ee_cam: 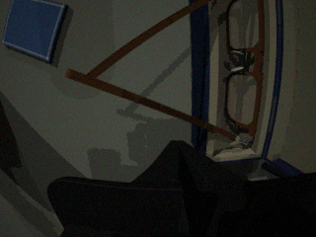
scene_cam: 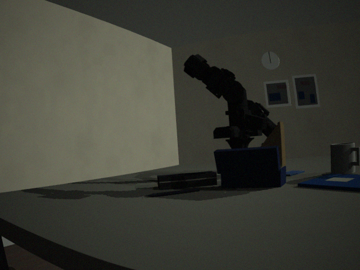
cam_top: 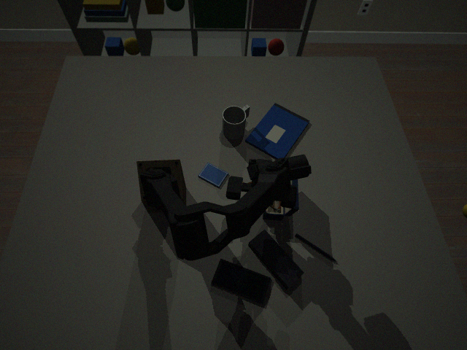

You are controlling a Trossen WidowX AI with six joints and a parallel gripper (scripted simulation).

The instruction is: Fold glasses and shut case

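Right now the blue glasses case is 8 cm ahead of my hand, 5 cm to the left of it and 4 cm below it. Round my hand: long dark box 4 cm ahead, 15 cm to the right, 7 cm below; then small blue card 13 cm behind, 13 cm to the left, 9 cm below; then glasses case lid 10 cm ahead, 4 cm to the left, 2 cm below.
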